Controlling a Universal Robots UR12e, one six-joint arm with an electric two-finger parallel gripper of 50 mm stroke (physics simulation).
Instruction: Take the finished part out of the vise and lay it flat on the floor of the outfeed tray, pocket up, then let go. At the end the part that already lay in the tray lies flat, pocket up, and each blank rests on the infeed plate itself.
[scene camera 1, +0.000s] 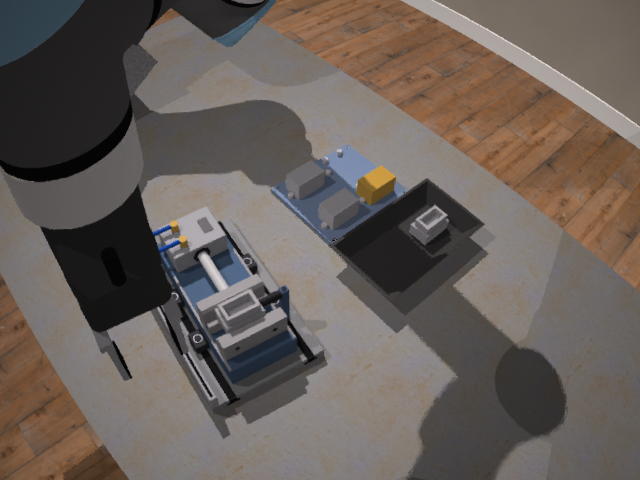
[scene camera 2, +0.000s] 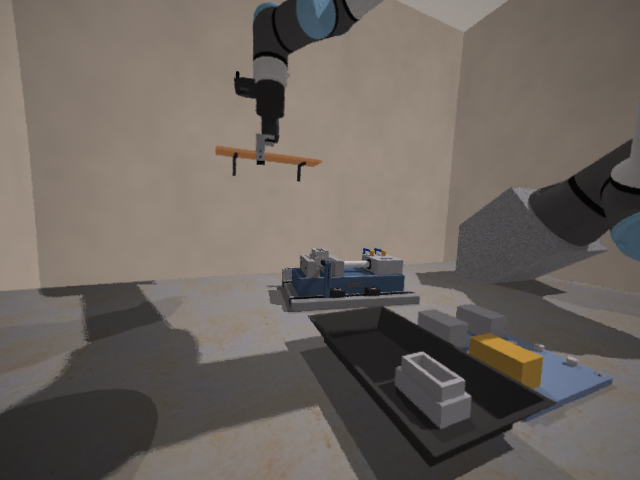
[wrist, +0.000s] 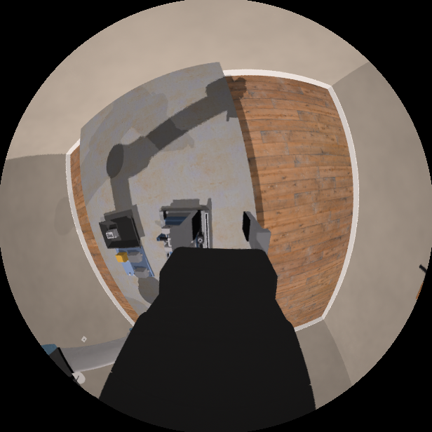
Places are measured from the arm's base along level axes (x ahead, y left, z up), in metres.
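Where they show: gripper, between the fingertips: (scene camera 1: 152, 357) (scene camera 2: 260, 162); arm's base, origin of its link: (scene camera 2: 558, 217).
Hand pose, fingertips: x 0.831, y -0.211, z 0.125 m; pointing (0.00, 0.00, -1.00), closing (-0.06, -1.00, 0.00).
Each offset is from my fingertips to the top centre of the thing. "pt": to the spot under its first point.
My gripper (scene camera 1: 155, 365) (scene camera 2: 260, 162) (wrist: 221, 219) is open and empty, high above the table to the side of the vise @(dz -0.238, dx -0.205, dy +0.150 m) (scene camera 1: 263, 356) (scene camera 2: 351, 283). The finished part @(dz -0.222, dx -0.135, dy +0.151 m) (scene camera 1: 239, 310) (scene camera 2: 319, 253) sits between the vise jaws, pocket up; in the wrist view I cannot make it out. The black outfeed tray (scene camera 1: 382, 263) (scene camera 2: 356, 348) (wrist: 129, 231) holds another part @(dz -0.290, dx -0.146, dy +0.526 m) (scene camera 1: 430, 225) (scene camera 2: 434, 392) (wrist: 110, 234), flat, pocket up. Two grey blanks, one @(dz -0.293, dx -0.349, dy +0.405 m) (scene camera 1: 305, 180) (scene camera 2: 480, 321) and another @(dz -0.293, dx -0.260, dy +0.415 m) (scene camera 1: 338, 209) (scene camera 2: 442, 329), and a yellow blank @(dz -0.293, dx -0.270, dy +0.505 m) (scene camera 1: 376, 184) (scene camera 2: 505, 360) (wrist: 121, 257) look level on the blue infeed plate @(dz -0.329, dx -0.306, dy +0.455 m) (scene camera 1: 348, 162) (scene camera 2: 578, 381).
The tray stands directly beside the infeed plate, its rim close to the yellow blank. Small pins stick up from the plate. Blue hoses with yellow fittings @(pt dz -0.228, dx -0.312, dy +0.138 m) (scene camera 1: 174, 226) (scene camera 2: 383, 253) rise from the vise's cylinder block @(dz -0.241, dx -0.300, dy +0.158 m) (scene camera 1: 191, 248) (scene camera 2: 387, 265). A wooden shelf (scene camera 2: 305, 160) hangs on the wall.
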